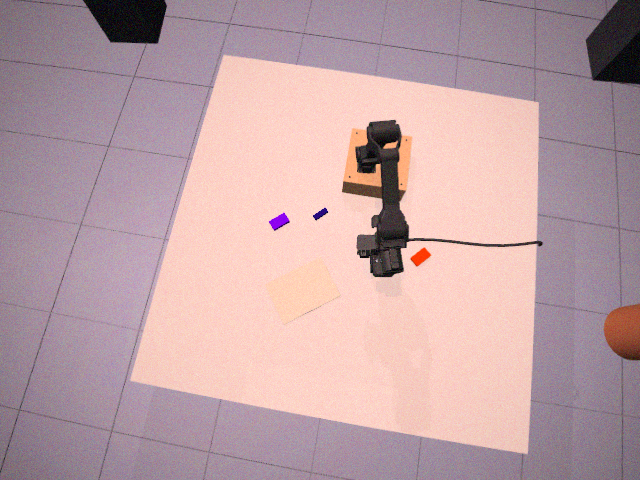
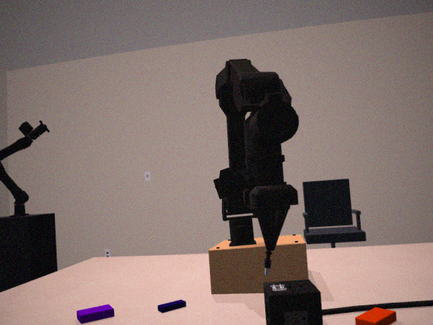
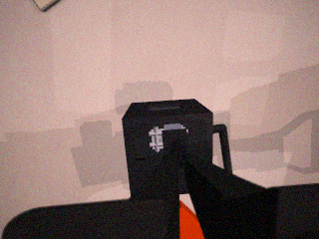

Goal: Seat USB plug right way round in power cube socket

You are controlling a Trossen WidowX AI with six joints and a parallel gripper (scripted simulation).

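My gripper tip is now 10 mm above the dark USB plug. Also, from my gripper tip: dark blue block: 160 mm behind, 200 mm to the right, 130 mm below; silver-framed socket: 10 mm to the left, 70 mm below; orange block: 30 mm behind, 160 mm to the left, 130 mm below.
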